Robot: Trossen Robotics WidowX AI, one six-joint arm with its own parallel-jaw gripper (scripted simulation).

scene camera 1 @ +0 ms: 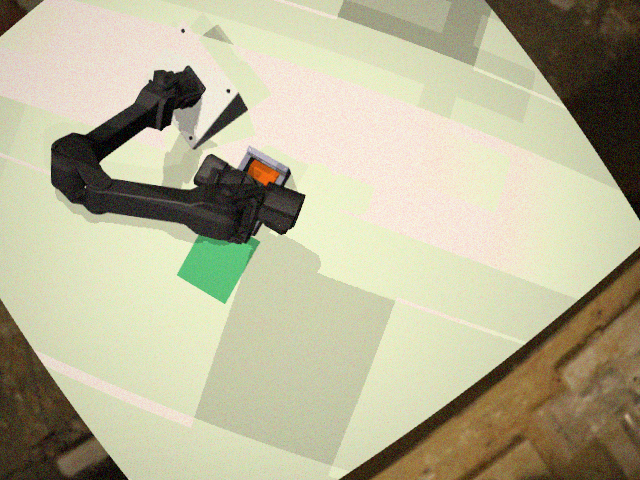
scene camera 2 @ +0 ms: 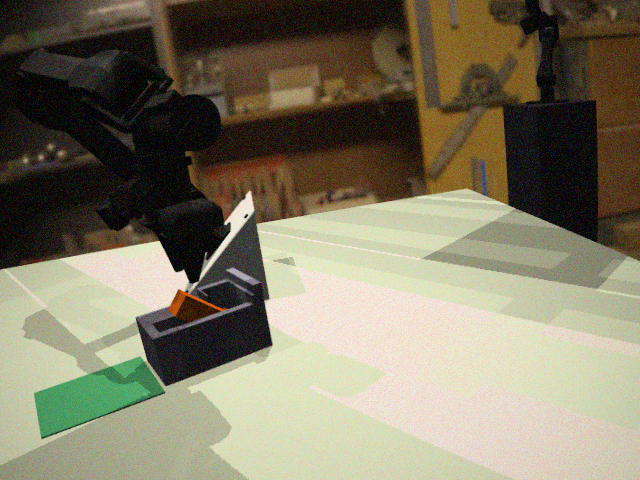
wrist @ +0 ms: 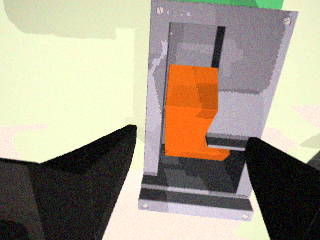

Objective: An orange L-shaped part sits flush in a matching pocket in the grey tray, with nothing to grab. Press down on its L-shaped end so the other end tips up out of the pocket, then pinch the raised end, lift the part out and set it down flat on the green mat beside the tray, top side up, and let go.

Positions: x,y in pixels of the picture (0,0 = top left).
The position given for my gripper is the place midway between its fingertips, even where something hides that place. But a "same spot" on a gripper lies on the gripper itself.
my gripper: scene camera 1 251,197; scene camera 2; wrist
same spot on my gripper: [wrist: 81,187] = [scene camera 2: 174,245]
